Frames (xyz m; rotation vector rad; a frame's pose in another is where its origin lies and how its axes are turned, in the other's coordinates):
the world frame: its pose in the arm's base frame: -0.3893 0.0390 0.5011 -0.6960 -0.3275 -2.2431
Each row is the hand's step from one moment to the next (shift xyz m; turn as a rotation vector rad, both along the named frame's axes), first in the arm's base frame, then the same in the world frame.
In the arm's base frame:
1: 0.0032 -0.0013 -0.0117 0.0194 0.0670 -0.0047
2: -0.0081 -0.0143 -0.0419 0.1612 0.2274 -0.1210
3: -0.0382 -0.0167 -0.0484 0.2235 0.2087 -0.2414
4: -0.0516 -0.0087 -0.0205 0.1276 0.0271 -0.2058
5: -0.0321 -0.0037 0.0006 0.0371 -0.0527 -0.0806
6: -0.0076 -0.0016 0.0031 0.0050 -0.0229 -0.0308
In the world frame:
1: -0.0078 0.0030 -0.0089 -0.0532 -0.0319 0.0323
2: -0.0110 0.0031 -0.0435 -0.2951 -0.0408 0.0597
3: 0.0039 -0.0174 -0.0614 -0.3886 0.0150 -0.0232
4: 0.0228 -0.0320 -0.0402 -0.2066 0.0702 -0.1084
5: 0.0208 -0.0208 -0.0133 -0.0363 0.0615 -0.0745
6: 0.0070 -0.0044 -0.0010 -0.0070 0.0187 -0.0331

